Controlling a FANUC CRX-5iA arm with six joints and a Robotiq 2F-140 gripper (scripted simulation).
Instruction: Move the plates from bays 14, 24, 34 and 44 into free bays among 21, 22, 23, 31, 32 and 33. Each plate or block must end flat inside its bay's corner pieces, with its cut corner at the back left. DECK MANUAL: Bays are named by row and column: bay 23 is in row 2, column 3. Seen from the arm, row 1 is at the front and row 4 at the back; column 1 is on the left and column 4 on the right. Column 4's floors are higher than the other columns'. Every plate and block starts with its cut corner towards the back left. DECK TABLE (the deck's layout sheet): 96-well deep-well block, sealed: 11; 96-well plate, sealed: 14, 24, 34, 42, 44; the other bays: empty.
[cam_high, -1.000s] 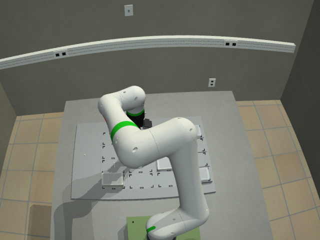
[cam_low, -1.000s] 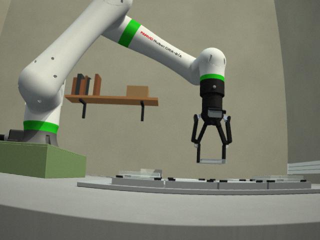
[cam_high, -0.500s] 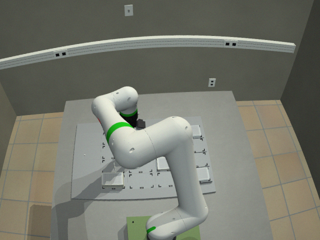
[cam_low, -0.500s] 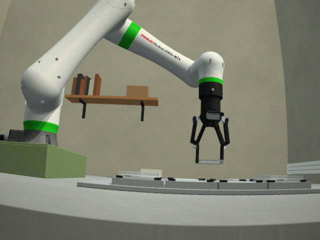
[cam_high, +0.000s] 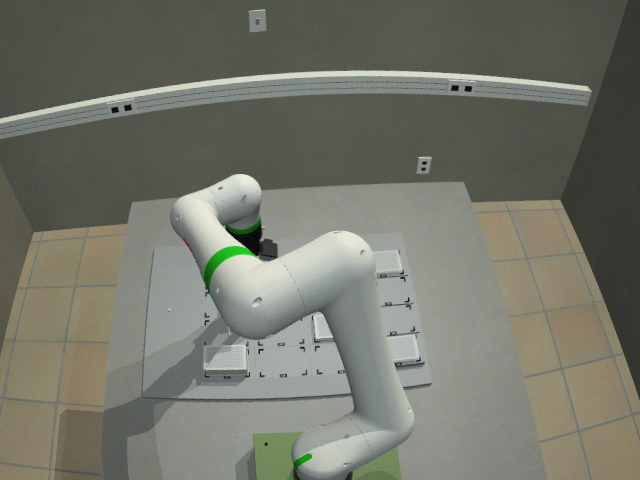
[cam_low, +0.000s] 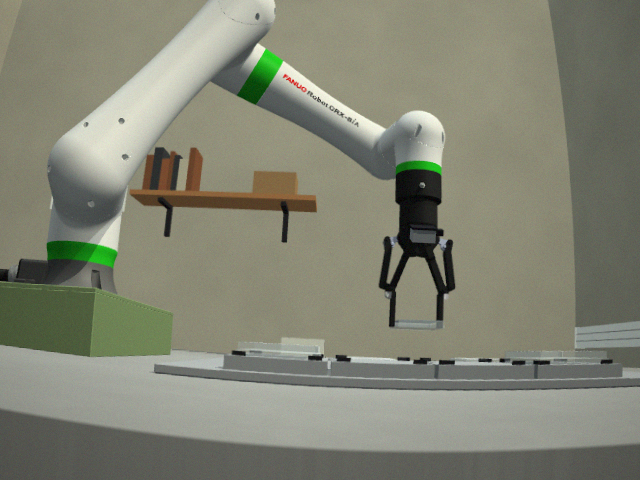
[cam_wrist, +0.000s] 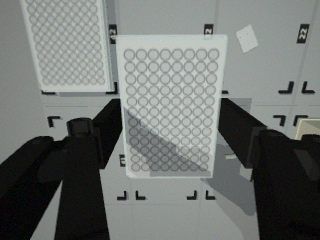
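The thin white stick lies 90 mm behind my hand, 100 mm to the left of it and 90 mm below it. Also, from my hand: sealed deep-well block: 200 mm behind, 130 mm to the left, 80 mm below; white scrap: 100 mm behind, 50 mm to the right, 100 mm below; sealed 96-well plate: 20 mm below.
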